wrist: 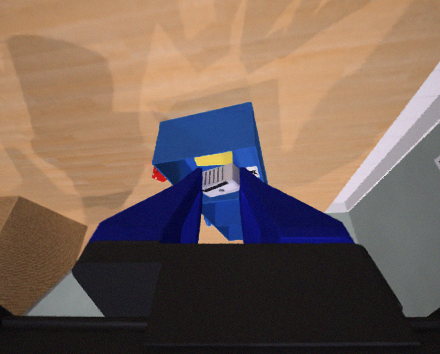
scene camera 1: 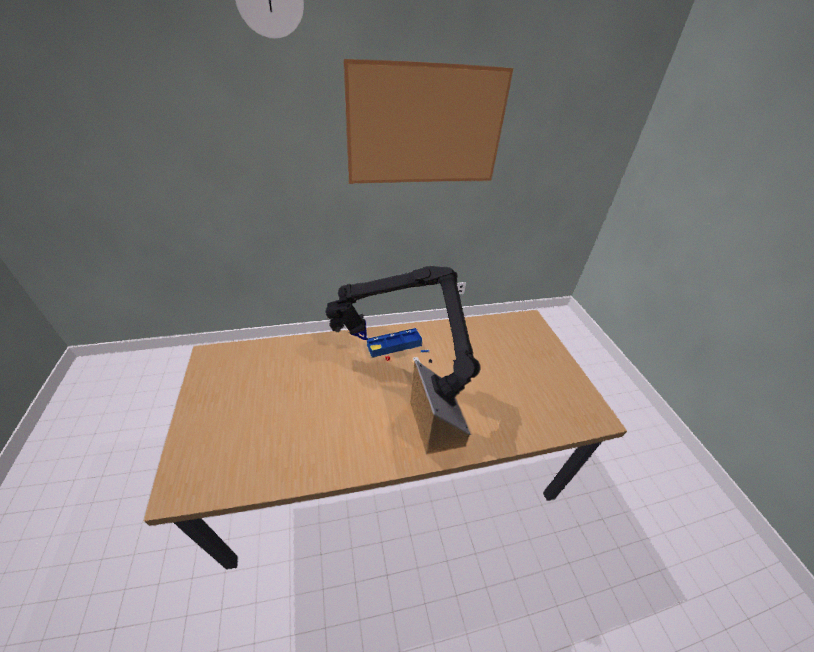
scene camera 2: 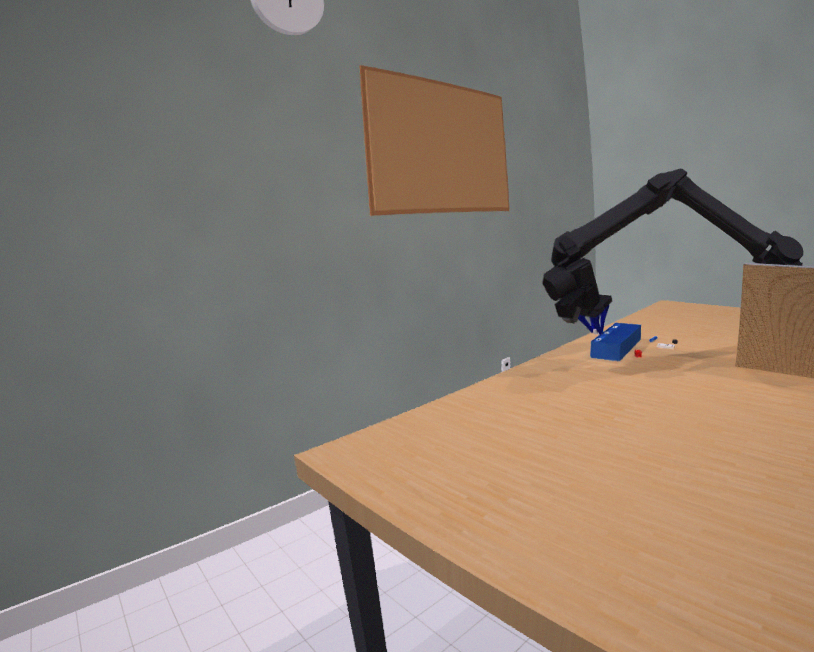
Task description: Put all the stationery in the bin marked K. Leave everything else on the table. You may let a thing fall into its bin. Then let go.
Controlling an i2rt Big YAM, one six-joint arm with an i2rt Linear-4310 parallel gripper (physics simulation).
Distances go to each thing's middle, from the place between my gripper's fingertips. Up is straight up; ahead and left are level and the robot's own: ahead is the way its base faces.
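Hand right at the pencil sharpener point(wrist: 225, 179). Blue bin row point(scene camera 2: 615, 342): from my hand, 2 cm ahead, 14 cm to the right, 5 cm below.
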